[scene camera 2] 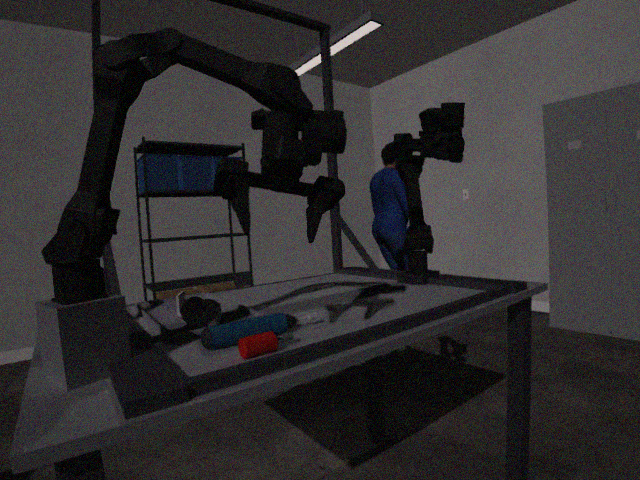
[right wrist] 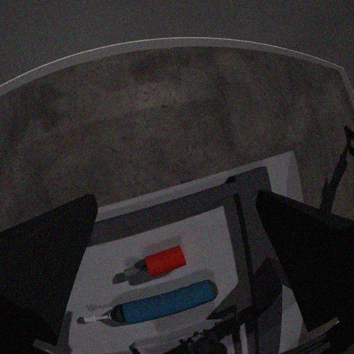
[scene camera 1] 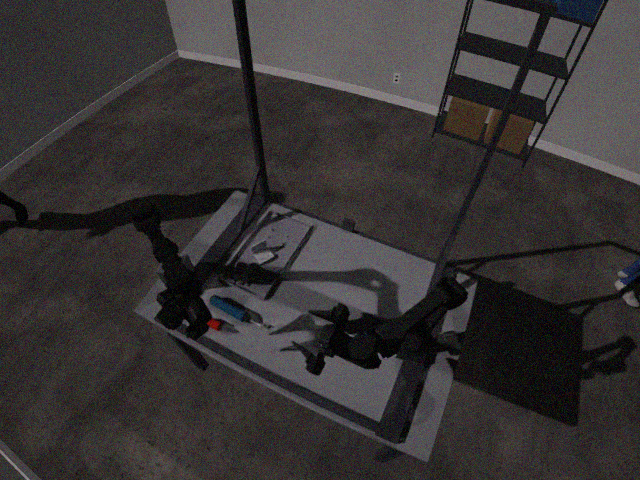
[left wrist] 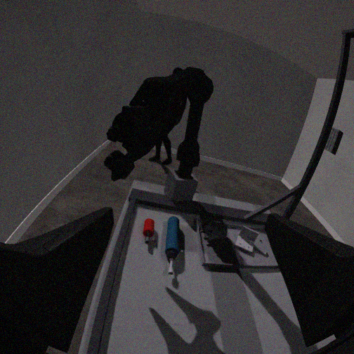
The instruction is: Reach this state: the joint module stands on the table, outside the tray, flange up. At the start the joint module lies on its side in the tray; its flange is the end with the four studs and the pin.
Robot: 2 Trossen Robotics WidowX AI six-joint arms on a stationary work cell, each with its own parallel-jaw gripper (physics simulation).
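Places are measured from the left arm's base along level axes (x ahead, y left, z up), in millimetres.
Pixels of known places: left gripper, fingertip midpoint: (scene camera 2: 400, 147) (scene camera 1: 300, 326); right gripper, fingertip midpoint: (scene camera 2: 280, 238) (scene camera 1: 178, 327); left arm's base, origin of the base link: (scene camera 2: 418, 271) (scene camera 1: 413, 346); right arm's base, origin of the base link: (scene camera 2: 79, 299).
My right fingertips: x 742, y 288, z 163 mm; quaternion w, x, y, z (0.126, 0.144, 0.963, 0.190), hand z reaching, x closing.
Note:
Ahead of a thing's pixels: the offset from my right fingertips to its top centre. "spot": to the spot under its first point.
The joint module (scene camera 1: 252, 273) (scene camera 2: 199, 311) (left wrist: 214, 230) is a dark, rounded body lying in the tray {58 mm back, 496 mm right, 180 mm down} (scene camera 1: 296, 252) (left wrist: 241, 269); it is too dark to tell its flange end. My right gripper (scene camera 2: 279, 236) (right wrist: 177, 201) is open and empty, high above the table, fingers down, on the tray's side. My left gripper (scene camera 1: 295, 330) (left wrist: 193, 219) is open and empty, held above the table's other half, pointing across towards the right arm. In scene camera 2 the left gripper (scene camera 2: 443, 131) is small and dark. Both grippers are well apart from the module.
A blue-handled tool {spot: 45 mm back, 184 mm right, 156 mm down} (scene camera 1: 227, 307) (scene camera 2: 245, 330) (left wrist: 172, 235) (right wrist: 167, 301) and a shorter red-handled tool {38 mm back, 111 mm right, 162 mm down} (scene camera 1: 214, 324) (scene camera 2: 257, 345) (left wrist: 149, 227) (right wrist: 166, 260) lie beside the tray. A pale bracket (scene camera 1: 263, 256) (left wrist: 246, 240) lies in the tray. Frame posts (scene camera 1: 250, 93) rise from the table. Arm shadows cross the table.

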